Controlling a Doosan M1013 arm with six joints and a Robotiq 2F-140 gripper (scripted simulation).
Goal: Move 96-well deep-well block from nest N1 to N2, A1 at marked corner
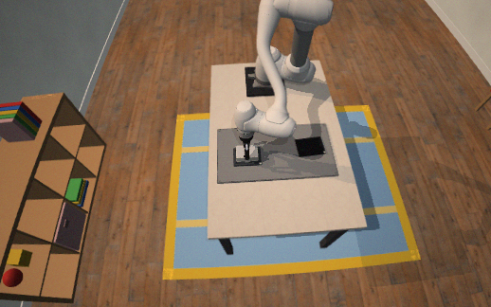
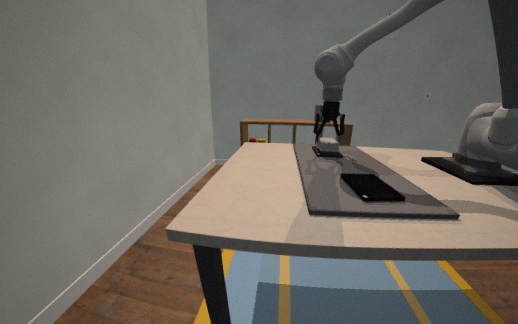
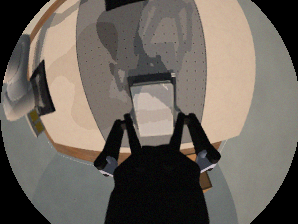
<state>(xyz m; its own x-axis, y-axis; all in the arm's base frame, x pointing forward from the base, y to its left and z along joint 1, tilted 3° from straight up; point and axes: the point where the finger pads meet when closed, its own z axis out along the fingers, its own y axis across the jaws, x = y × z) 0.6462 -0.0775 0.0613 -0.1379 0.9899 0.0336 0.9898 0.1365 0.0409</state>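
My gripper is now 1 cm above the 96-well deep-well block.
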